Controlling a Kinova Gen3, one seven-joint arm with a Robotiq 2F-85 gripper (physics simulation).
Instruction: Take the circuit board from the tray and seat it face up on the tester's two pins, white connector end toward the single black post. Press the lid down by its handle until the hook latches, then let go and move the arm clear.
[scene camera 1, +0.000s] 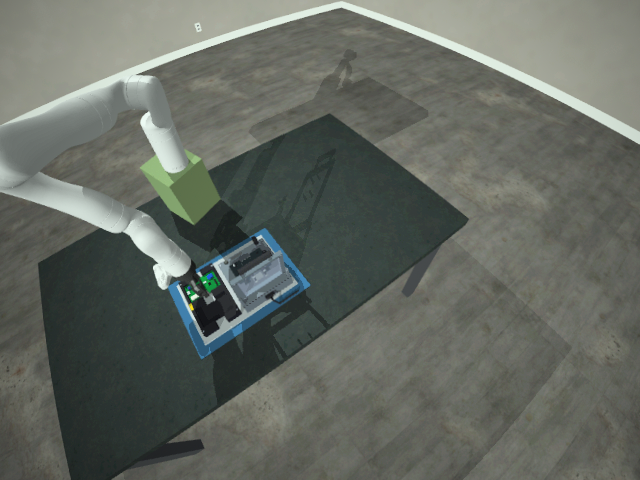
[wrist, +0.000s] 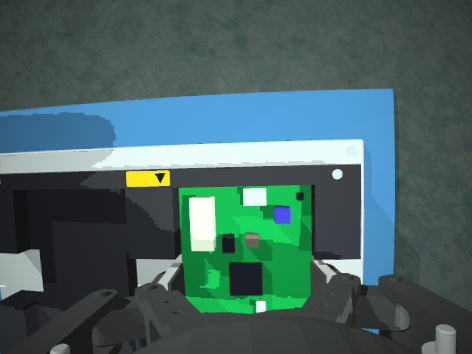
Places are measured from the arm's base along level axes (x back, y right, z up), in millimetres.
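Pixels of known places: gripper, between the fingertips: (scene camera 1: 203, 287) (wrist: 245, 276); arm's base, origin of its link: (scene camera 1: 175, 163).
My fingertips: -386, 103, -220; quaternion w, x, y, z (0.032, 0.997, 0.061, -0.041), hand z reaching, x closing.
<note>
For each thing: its top centre in the pictures, then the offset to it from my fingertips, as dx, dy, dz. "spot": a spot on its surface instead. Level surfaces: height alone.
- green circuit board, centre of its top: (wrist: 245, 291) (scene camera 1: 201, 285) +1, -1, +18
- white base, a spot on its surface: (wrist: 240, 154) spot: -8, +72, -4
- blue mat, height of its surface: dz -8
- yellow label, centre of its top: (wrist: 147, 178) -55, +55, +18
- black looped bar, a spot on its surface: (scene camera 1: 286, 298) spot: -181, -228, -2
The green circuit board (scene camera 1: 210, 282) (wrist: 295, 255) lies face up in the black tray (scene camera 1: 230, 308) (wrist: 339, 220). In the wrist view its white connector is at the left end. My gripper (scene camera 1: 201, 290) (wrist: 245, 276) is shut on the board, with one finger against its left edge and one against its right edge; the fingertips are partly hidden. In the scene view the tester is beside the tray, with its grey see-through lid (scene camera 1: 264, 275) raised. A dark bed (scene camera 1: 251, 260) is behind the lid. The two pins cannot be made out.
Tray and tester share a white base (wrist: 240, 154) on a blue mat (scene camera 1: 300, 279) (wrist: 250, 117). A yellow label (wrist: 142, 178) with a black triangle is on the tray. A black looped bar (scene camera 1: 286, 298) sticks out at the tester's front. A green block (scene camera 1: 194, 196) is behind, near the arm.
</note>
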